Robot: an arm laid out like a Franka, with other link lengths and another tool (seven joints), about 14 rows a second.
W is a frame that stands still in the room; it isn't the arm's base.
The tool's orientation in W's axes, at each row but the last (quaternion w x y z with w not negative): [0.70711 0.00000 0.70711 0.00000]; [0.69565 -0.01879 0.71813 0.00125]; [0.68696 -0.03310 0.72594 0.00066]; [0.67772 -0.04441 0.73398 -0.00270]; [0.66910 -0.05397 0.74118 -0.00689]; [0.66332 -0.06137 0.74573 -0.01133]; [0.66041 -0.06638 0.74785 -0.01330]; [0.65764 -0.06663 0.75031 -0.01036]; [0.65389 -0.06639 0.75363 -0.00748]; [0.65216 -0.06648 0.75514 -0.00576]
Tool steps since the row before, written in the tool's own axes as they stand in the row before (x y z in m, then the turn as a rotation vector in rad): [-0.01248 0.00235 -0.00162 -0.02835 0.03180 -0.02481]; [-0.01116 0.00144 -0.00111 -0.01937 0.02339 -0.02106]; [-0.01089 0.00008 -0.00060 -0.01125 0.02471 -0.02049]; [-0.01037 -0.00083 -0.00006 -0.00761 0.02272 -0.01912]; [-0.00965 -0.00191 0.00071 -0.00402 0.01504 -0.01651]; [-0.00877 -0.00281 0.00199 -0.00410 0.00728 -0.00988]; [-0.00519 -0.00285 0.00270 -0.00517 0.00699 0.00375]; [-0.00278 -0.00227 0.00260 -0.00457 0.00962 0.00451]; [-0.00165 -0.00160 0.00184 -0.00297 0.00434 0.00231]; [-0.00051 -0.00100 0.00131 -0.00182 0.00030 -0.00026]
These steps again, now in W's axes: [-0.00162 0.00235 0.01248 -0.02481 0.03180 0.02835]; [-0.00080 0.00169 0.01115 -0.02110 0.02327 0.01946]; [-0.00001 0.00057 0.01089 -0.02104 0.02423 0.01127]; [0.00079 -0.00012 0.01037 -0.01983 0.02208 0.00767]; [0.00179 -0.00099 0.00965 -0.01706 0.01429 0.00447]; [0.00317 -0.00173 0.00870 -0.00988 0.00702 0.00452]; [0.00352 -0.00203 0.00508 0.00375 0.00778 0.00387]; [0.00312 -0.00175 0.00262 0.00420 0.01038 0.00290]; [0.00218 -0.00127 0.00152 0.00229 0.00480 0.00216]; [0.00146 -0.00083 0.00040 -0.00003 0.00047 0.00180]
